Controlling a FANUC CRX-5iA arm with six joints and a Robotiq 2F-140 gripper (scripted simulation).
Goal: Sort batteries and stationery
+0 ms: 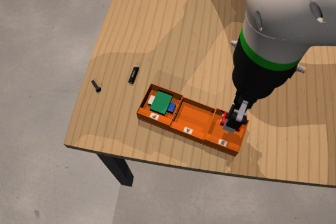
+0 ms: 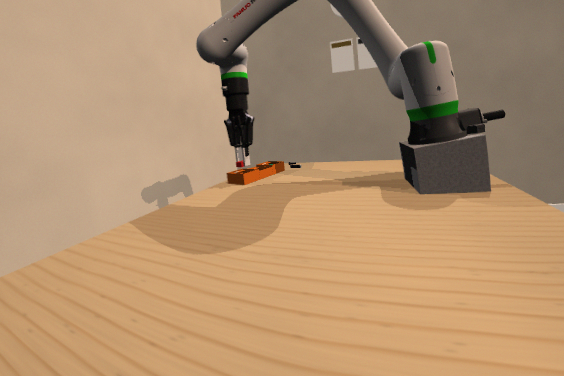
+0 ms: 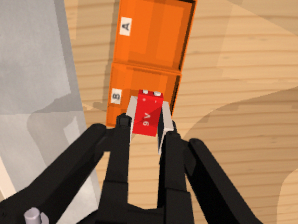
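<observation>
My hand is 240 mm to the left of the black cylindrical battery, 140 mm past it and 90 mm above it. Round my hand: orange bin row: 80 mm to the right, 70 mm below, 20 mm behind; then red battery pack: 30 mm below, 10 mm to the right; then green pad: 160 mm to the right, 70 mm below, 50 mm behind.
</observation>
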